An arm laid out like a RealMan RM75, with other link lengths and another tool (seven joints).
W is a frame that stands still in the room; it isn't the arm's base.
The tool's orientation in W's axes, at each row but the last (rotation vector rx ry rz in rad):
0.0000, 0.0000, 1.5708
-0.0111, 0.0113, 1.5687
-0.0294, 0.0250, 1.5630
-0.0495, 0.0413, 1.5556
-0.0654, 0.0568, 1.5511
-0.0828, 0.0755, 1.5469
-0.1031, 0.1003, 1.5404
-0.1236, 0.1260, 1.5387
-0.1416, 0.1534, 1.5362
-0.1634, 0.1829, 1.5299
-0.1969, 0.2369, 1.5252
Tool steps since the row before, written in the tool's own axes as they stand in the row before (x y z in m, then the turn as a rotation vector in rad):
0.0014, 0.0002, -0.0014, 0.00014, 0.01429, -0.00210
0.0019, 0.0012, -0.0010, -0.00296, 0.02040, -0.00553
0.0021, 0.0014, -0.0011, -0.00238, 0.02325, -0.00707
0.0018, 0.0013, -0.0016, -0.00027, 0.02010, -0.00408
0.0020, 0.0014, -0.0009, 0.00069, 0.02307, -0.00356
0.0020, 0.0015, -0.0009, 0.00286, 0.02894, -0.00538
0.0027, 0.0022, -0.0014, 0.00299, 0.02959, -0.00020
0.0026, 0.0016, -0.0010, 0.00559, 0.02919, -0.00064
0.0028, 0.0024, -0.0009, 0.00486, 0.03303, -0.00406
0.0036, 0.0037, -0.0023, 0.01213, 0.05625, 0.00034
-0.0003, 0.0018, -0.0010, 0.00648, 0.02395, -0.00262
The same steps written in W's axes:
-0.0002, 0.0014, -0.0014, -0.01429, 0.00014, -0.00210
-0.0012, 0.0019, -0.0010, -0.02041, -0.00300, -0.00548
-0.0014, 0.0021, -0.0012, -0.02325, -0.00245, -0.00705
-0.0013, 0.0017, -0.0017, -0.02008, -0.00021, -0.00417
-0.0014, 0.0019, -0.0011, -0.02304, 0.00084, -0.00375
-0.0015, 0.0019, -0.0011, -0.02885, 0.00294, -0.00581
-0.0021, 0.0026, -0.0017, -0.02949, 0.00376, -0.00069
-0.0015, 0.0025, -0.0014, -0.02902, 0.00625, -0.00154
-0.0023, 0.0027, -0.0014, -0.03292, 0.00500, -0.00474
-0.0036, 0.0031, -0.0030, -0.05582, 0.01387, -0.00185
-0.0018, -0.0005, -0.0008, -0.02381, 0.00641, -0.00381

